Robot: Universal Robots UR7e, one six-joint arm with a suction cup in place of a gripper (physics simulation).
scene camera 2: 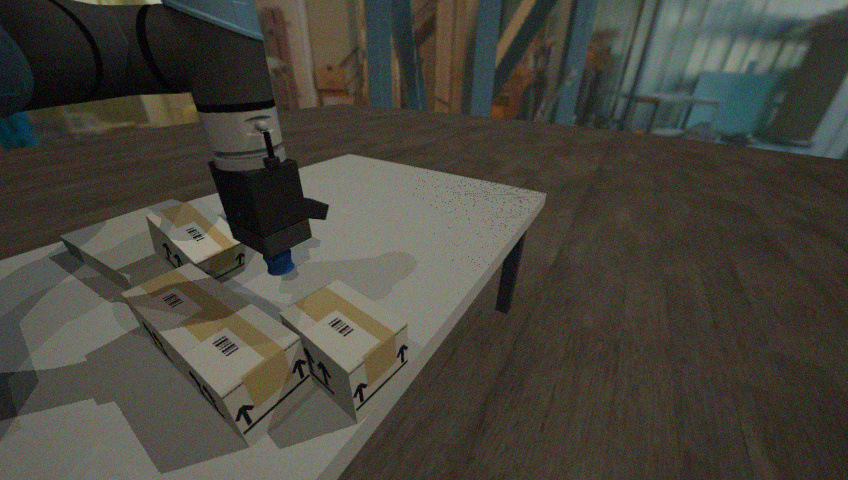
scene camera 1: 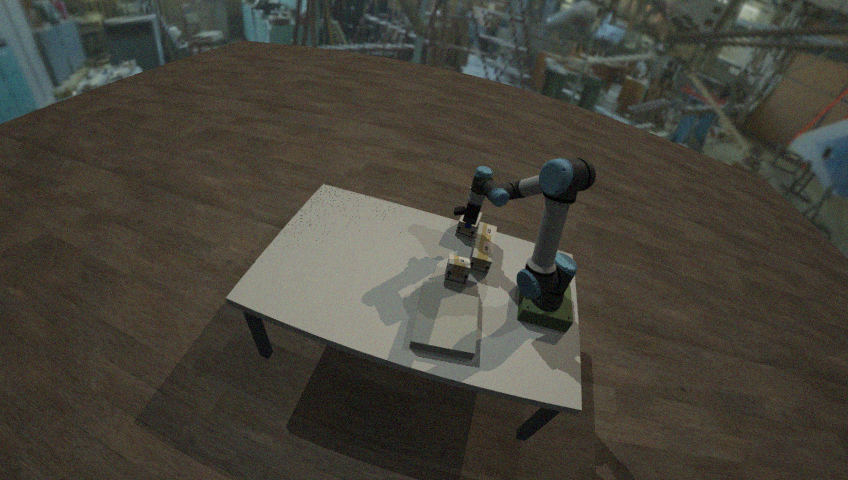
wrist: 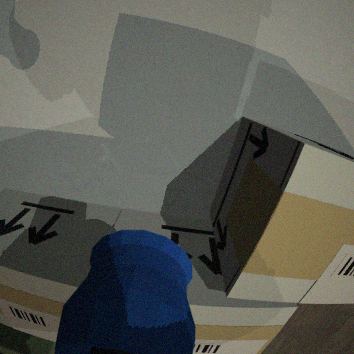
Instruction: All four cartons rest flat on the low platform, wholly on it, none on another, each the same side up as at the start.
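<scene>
My suction cup is off and bare. In scene camera 2 it hangs in the air behind the carton nearest the table edge. That carton stands upright on the table, apart and slightly turned from two cartons in a row. These are one carton and another carton, end to end. The fourth carton stands upright close to the end of the low platform. All four show tape and labels on top.
The white table bears everything; its edge runs close past the nearest carton. The arm's green base stands beside the platform. The arm reaches over toward the row, and its shadows fall on the table and platform.
</scene>
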